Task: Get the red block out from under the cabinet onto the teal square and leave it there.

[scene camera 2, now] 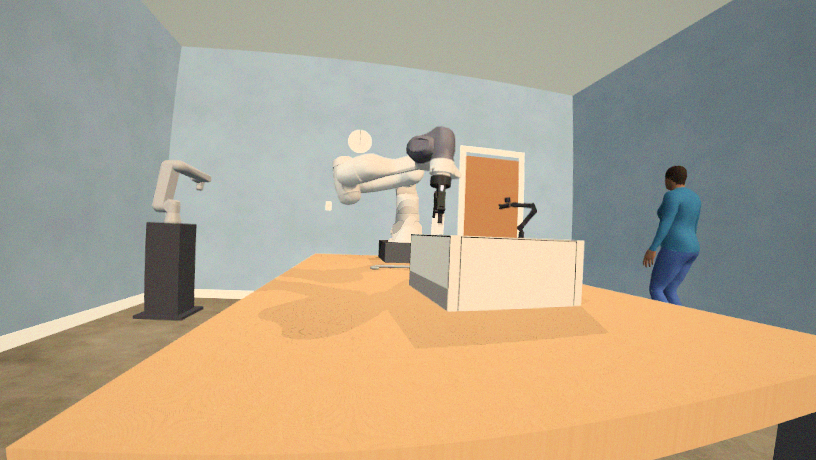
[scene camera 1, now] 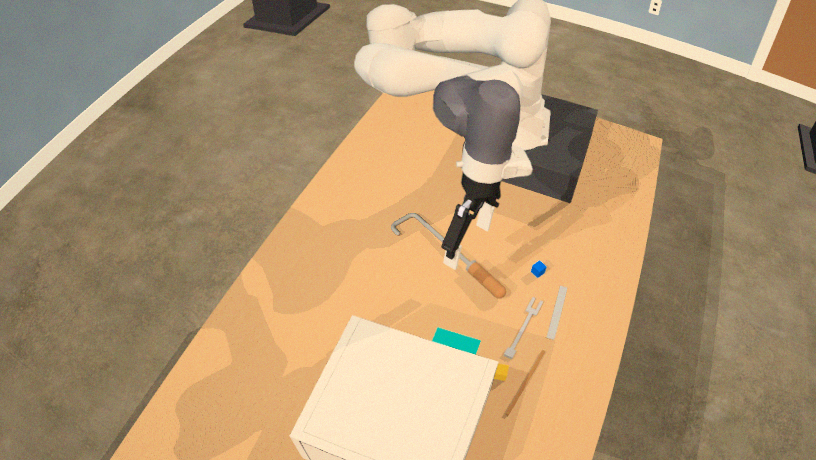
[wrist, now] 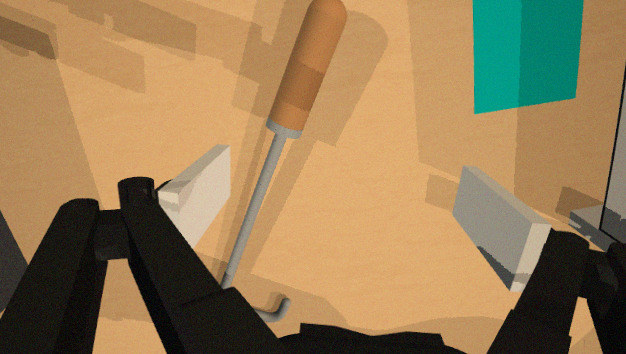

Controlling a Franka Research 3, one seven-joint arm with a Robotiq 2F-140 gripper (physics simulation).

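The white cabinet [scene camera 1: 400, 394] [scene camera 2: 517, 273] stands on the table. The red block does not show in any view. The teal square [scene camera 1: 456, 340] [wrist: 525, 50] lies flat beside the cabinet, on the side toward the robot's base; part of it may be hidden by the cabinet in scene camera 1. A hooked metal rod with an orange-brown handle [scene camera 1: 487, 279] [wrist: 310, 70] lies on the table. My gripper [scene camera 1: 468, 242] [wrist: 344, 180] is open and empty, above the table over the rod. In the wrist view the rod's shaft passes between the fingers, nearer the left one.
A blue block [scene camera 1: 538, 269], a small fork-shaped tool [scene camera 1: 522, 330], a flat grey strip [scene camera 1: 557, 312] and a thin brown stick [scene camera 1: 524, 385] lie on the table's right side. A yellow block [scene camera 1: 501, 372] sits at the cabinet's right corner. The dark robot base [scene camera 1: 542, 174] is behind the gripper.
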